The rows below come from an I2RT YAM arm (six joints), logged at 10 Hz.
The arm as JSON. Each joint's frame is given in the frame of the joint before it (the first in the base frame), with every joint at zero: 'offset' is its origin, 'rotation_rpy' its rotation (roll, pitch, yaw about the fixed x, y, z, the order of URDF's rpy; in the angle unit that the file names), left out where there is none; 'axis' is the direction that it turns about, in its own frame. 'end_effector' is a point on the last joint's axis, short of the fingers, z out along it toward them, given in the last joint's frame.
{
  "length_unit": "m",
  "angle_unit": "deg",
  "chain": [
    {
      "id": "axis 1",
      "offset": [
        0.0,
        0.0,
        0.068
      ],
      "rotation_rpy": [
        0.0,
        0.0,
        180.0
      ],
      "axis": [
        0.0,
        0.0,
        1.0
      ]
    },
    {
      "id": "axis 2",
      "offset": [
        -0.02,
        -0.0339,
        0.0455
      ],
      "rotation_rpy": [
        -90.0,
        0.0,
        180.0
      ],
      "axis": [
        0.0,
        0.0,
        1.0
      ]
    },
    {
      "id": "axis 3",
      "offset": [
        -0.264,
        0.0,
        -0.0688
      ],
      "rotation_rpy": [
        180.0,
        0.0,
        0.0
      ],
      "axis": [
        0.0,
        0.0,
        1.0
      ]
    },
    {
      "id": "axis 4",
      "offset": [
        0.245,
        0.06,
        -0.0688
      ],
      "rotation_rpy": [
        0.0,
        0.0,
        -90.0
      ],
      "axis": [
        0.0,
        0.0,
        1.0
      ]
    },
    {
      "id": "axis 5",
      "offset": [
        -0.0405,
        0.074,
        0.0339
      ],
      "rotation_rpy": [
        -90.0,
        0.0,
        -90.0
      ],
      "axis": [
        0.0,
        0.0,
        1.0
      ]
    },
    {
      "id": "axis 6",
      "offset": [
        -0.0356,
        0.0,
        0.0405
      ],
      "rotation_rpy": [
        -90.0,
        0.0,
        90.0
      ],
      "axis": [
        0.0,
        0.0,
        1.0
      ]
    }
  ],
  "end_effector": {
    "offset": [
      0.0,
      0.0,
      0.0
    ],
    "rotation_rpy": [
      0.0,
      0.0,
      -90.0
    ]
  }
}
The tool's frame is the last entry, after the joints.
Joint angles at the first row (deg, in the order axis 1, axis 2, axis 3, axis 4, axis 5, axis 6):
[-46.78, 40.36, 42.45, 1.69, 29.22, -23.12]
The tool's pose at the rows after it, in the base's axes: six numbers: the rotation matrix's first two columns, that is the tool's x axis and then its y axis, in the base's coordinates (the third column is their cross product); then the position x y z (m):
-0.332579 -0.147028 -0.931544 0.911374 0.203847 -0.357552 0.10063 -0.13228 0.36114
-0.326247 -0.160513 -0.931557 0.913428 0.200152 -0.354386 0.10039 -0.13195 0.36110
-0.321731 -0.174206 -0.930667 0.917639 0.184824 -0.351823 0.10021 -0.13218 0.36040
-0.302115 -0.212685 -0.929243 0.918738 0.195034 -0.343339 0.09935 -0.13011 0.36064
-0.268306 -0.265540 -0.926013 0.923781 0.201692 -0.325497 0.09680 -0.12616 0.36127
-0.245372 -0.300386 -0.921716 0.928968 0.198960 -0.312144 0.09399 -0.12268 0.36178
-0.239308 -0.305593 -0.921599 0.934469 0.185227 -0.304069 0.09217 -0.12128 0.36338
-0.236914 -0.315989 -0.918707 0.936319 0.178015 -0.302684 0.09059 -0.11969 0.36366
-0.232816 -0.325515 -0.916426 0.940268 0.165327 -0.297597 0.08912 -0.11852 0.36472
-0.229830 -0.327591 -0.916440 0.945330 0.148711 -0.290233 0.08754 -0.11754 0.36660
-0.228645 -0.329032 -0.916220 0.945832 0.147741 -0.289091 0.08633 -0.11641 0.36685
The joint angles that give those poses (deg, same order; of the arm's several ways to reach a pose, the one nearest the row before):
[-46.76, 40.10, 42.36, 2.08, 29.11, -23.12]
[-46.76, 39.90, 41.89, 3.34, 29.00, -23.42]
[-46.76, 39.80, 41.16, 5.26, 29.51, -23.98]
[-46.76, 39.02, 40.10, 7.81, 28.08, -24.49]
[-46.76, 37.60, 38.55, 11.39, 26.54, -24.95]
[-46.76, 36.37, 37.45, 13.76, 25.92, -25.31]
[-46.76, 35.93, 37.44, 14.15, 26.60, -25.41]
[-46.76, 35.37, 37.08, 14.78, 26.72, -25.82]
[-46.76, 34.99, 36.88, 15.62, 27.18, -26.19]
[-46.76, 34.74, 37.03, 15.90, 28.08, -26.37]
[-46.80, 34.32, 36.99, 15.65, 28.06, -26.37]

